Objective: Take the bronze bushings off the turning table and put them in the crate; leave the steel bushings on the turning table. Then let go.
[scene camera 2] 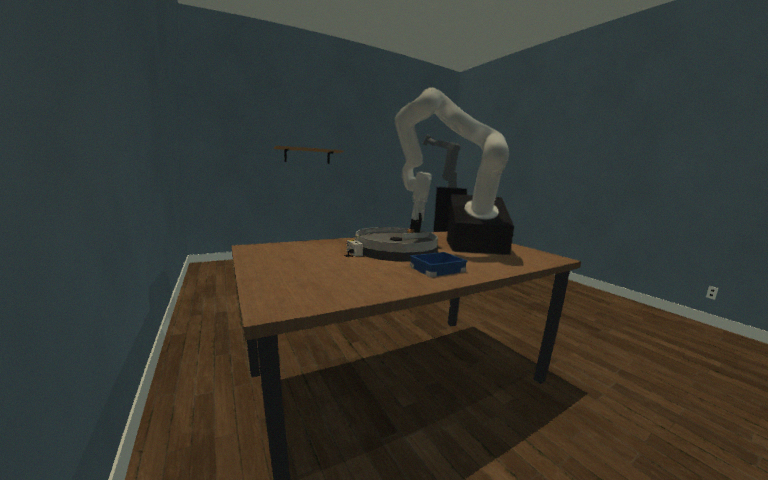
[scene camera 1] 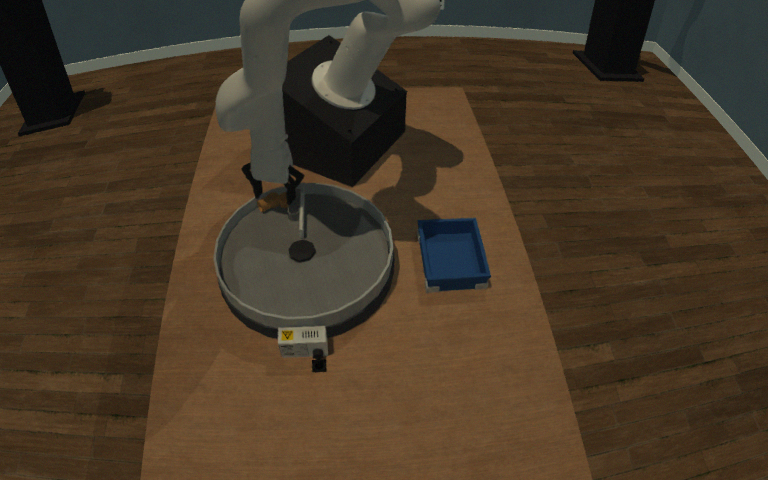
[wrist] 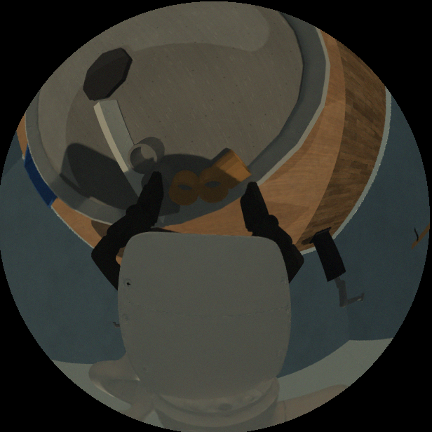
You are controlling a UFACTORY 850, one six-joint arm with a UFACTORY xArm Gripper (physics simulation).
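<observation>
The grey turning table [scene camera 1: 339,283] [scene camera 2: 396,245] [wrist: 210,95] has a raised rim. Three bronze bushings show in the wrist view: one upright bushing [wrist: 184,194], another upright bushing [wrist: 214,193] beside it, and one lying bushing [wrist: 231,165] near the rim. A steel bushing [wrist: 143,156] [scene camera 1: 293,211] stands beside the bar; the finger and shadow hide whatever is behind it. My gripper [scene camera 1: 275,199] [scene camera 2: 415,229] [wrist: 204,185] is open above the bronze group, its fingers on either side, holding nothing. The blue crate [scene camera 1: 457,282] [scene camera 2: 438,267] [wrist: 37,180] looks empty.
A pale bar [scene camera 1: 301,217] [wrist: 114,135] runs from near the dark hub [scene camera 1: 301,250] [wrist: 107,74] to the rim, close beside the gripper's finger. A white box [scene camera 1: 303,342] [scene camera 2: 354,247] stands at the turning table's front. The black robot base [scene camera 1: 351,147] [scene camera 2: 480,234] stands behind.
</observation>
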